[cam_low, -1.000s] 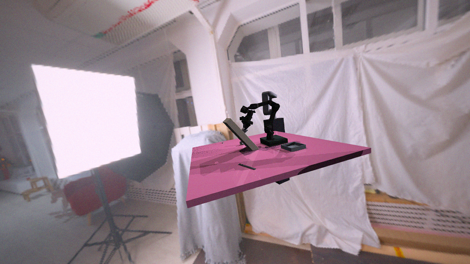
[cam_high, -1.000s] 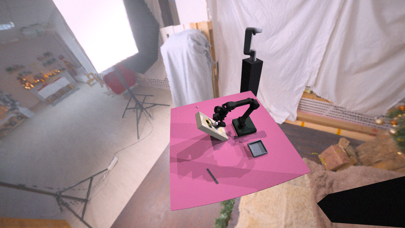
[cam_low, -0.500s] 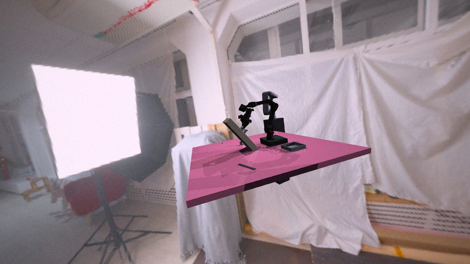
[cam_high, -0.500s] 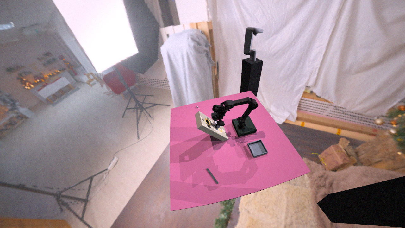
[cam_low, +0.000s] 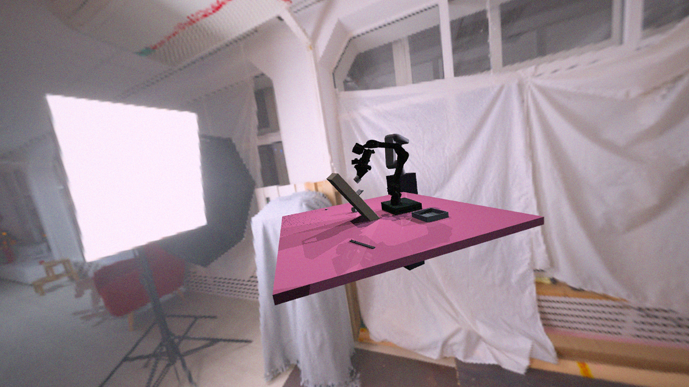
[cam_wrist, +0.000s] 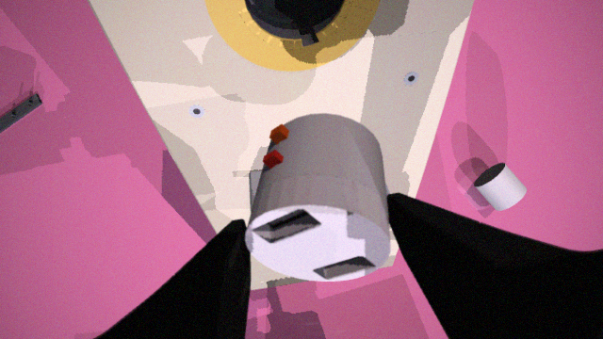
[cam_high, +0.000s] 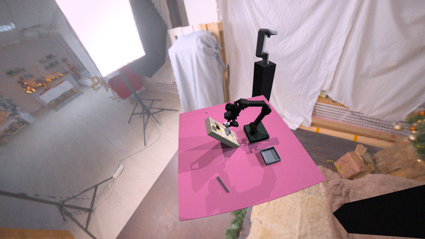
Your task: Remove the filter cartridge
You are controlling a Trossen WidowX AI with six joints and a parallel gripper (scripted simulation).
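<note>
The grey tray lies 28 cm behind my gripper tip, 33 cm to the left of it and 28 cm below it. Round my gripper tip: pale grey round filter cartridge (right at my gripper tip); beige service panel (6 cm ahead, 2 cm to the right, 10 cm below).
</note>
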